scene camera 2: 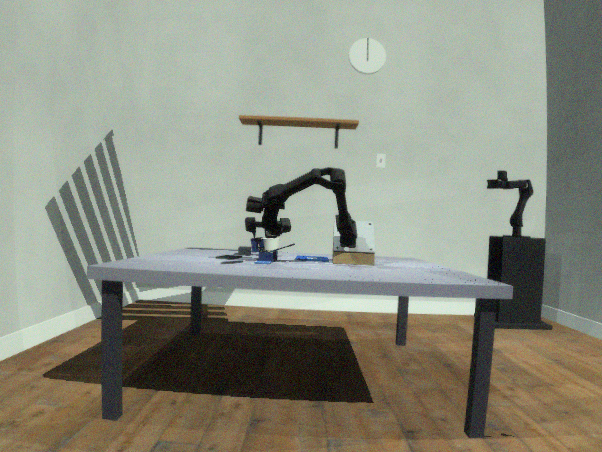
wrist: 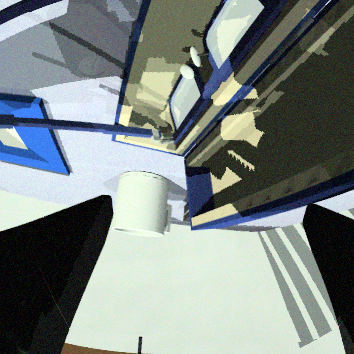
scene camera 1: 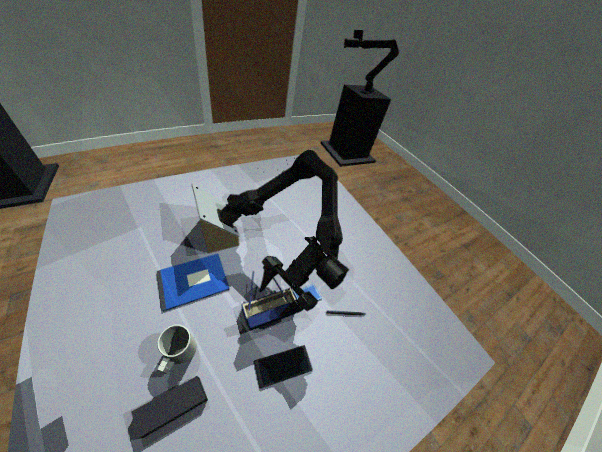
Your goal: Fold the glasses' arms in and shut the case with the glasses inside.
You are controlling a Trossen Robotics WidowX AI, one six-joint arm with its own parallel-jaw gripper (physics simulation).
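Where they show: gripper, fingertip midpoint: (scene camera 2: 264, 237) (wrist: 213, 211) (scene camera 1: 270, 303); arm's base, link origin: (scene camera 2: 348, 241) (scene camera 1: 224, 218).
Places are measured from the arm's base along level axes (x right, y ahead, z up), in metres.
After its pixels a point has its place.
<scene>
The blue glasses case (scene camera 1: 272, 316) @(x -0.052, y 0.392, z -0.003 m) (scene camera 2: 268, 256) @(x -0.149, y 0.321, z -0.073 m) stands open on the table; its cream-lined tray and raised, dark-looking lid show in the wrist view (wrist: 199, 192) @(x 0.012, y 0.380, z -0.028 m). The glasses (wrist: 184, 104) @(x -0.029, y 0.348, z -0.071 m) sit in the tray, lenses upright beside the hinge side. One glasses arm (wrist: 85, 125) sticks out over the tray's end, unfolded. Part of a dark bar, which may be the other arm, shows at the top left of the wrist view. My gripper (scene camera 1: 281, 295) (scene camera 2: 263, 237) @(x -0.057, y 0.356, z 0.001 m) (wrist: 213, 211) @(x -0.057, y 0.356, z 0.001 m) is open and empty, above the case, its fingers apart. It hides part of the case in scene camera 1's view.
A blue tray (scene camera 1: 173, 295) @(x 0.212, y 0.203, z -0.088 m) (wrist: 56, 150) @(x 0.144, y 0.235, z -0.089 m) and a mug (scene camera 1: 175, 345) @(x 0.220, y 0.359, z -0.088 m) (wrist: 141, 204) @(x 0.165, y 0.365, z -0.046 m) stand beyond the case. A black phone-like slab (scene camera 1: 283, 366) @(x -0.048, y 0.511, z -0.088 m), a dark box (scene camera 1: 167, 407) @(x 0.249, y 0.507, z -0.061 m), a pen (scene camera 1: 346, 313) @(x -0.299, y 0.438, z -0.088 m), a light blue cloth (scene camera 1: 313, 292) @(x -0.226, y 0.331, z -0.092 m) and a bracket-like stand (scene camera 1: 220, 242) @(x 0.032, y 0.065, z -0.050 m) are also on the table.
</scene>
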